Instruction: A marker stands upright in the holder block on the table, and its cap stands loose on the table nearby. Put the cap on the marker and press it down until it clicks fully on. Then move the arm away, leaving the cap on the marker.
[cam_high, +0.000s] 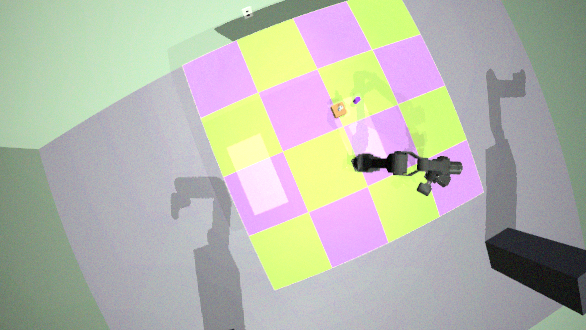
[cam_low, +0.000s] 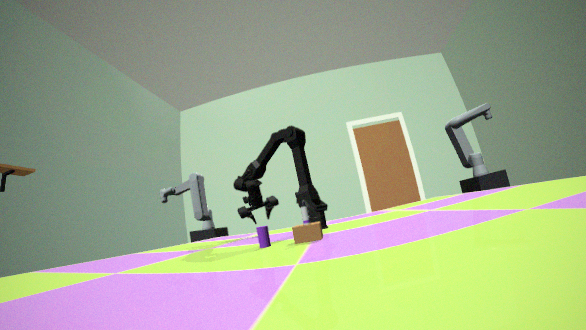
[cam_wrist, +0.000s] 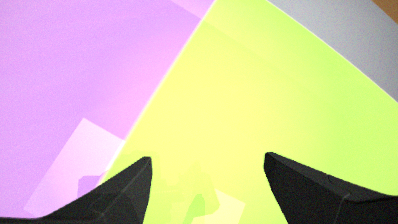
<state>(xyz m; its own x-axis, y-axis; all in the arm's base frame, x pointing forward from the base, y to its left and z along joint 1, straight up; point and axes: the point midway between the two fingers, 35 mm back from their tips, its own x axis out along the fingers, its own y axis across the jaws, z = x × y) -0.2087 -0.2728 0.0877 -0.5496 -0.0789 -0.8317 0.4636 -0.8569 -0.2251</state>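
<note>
The purple cap lies 520 mm ahead of my gripper tip, 160 mm to the left of it and 30 mm below it.
</note>
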